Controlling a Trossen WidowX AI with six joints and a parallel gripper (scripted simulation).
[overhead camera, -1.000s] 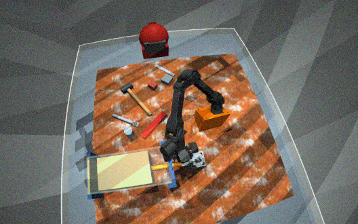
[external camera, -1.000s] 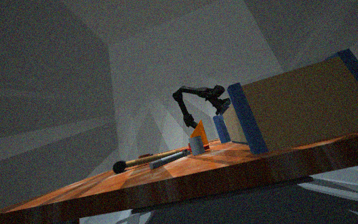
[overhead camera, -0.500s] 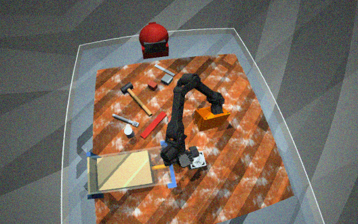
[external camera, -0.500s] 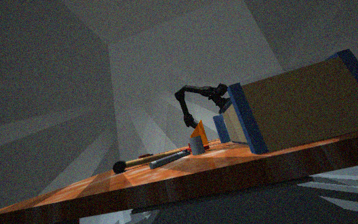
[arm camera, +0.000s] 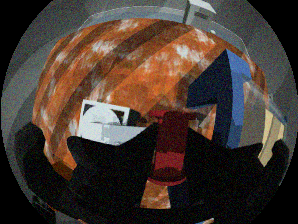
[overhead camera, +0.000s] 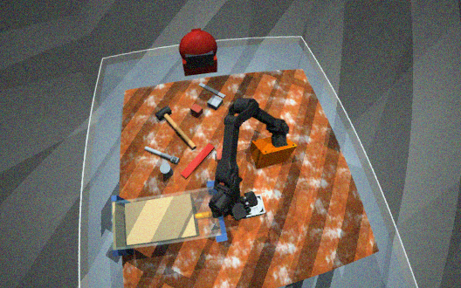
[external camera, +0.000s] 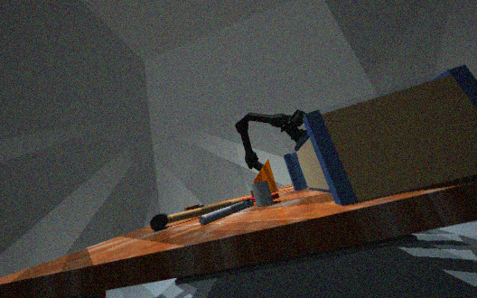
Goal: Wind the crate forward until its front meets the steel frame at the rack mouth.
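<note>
Right now my gripper tip is 4 cm past the red-knobbed winch handle, 3 cm above it and 2 cm to the left of it. From my gripper tip the other things lie so: red knob: 2 cm to the right; blue steel frame: 6 cm ahead, 3 cm to the right, 3 cm below; winch: 11 cm behind, 10 cm below, 4 cm to the right.
</note>
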